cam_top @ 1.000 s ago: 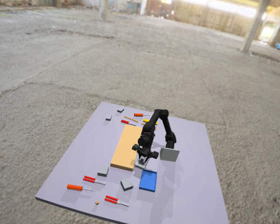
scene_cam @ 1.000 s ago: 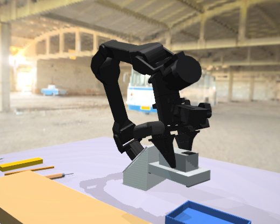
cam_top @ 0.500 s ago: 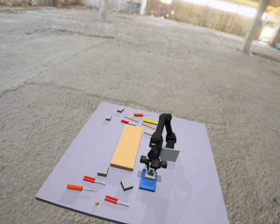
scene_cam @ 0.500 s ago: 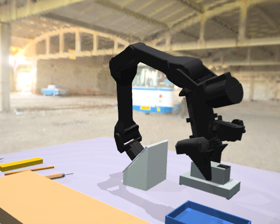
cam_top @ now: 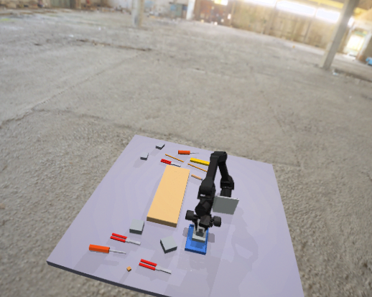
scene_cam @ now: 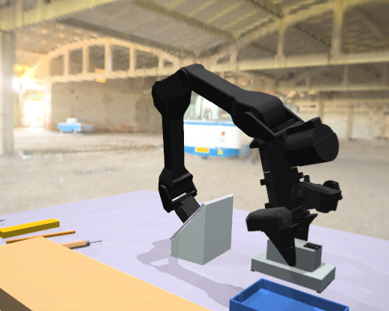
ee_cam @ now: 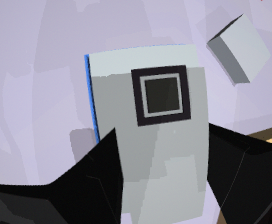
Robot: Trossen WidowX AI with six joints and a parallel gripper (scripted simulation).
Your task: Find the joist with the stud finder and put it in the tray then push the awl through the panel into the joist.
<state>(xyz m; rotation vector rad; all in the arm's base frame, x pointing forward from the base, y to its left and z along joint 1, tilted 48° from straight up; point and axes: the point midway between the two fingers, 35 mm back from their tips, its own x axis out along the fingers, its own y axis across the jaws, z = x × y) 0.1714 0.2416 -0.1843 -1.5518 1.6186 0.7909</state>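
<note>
My gripper tip is 1 cm to the left of the blue tray and 9 cm above it. The rest, counted from my gripper tip: wooden-handled awl: 1 cm behind, 55 cm to the right, 9 cm below; then grey stud finder: 1 cm to the left, 2 cm above; then tan cube: 33 cm ahead, 22 cm to the left, 9 cm below.
</note>
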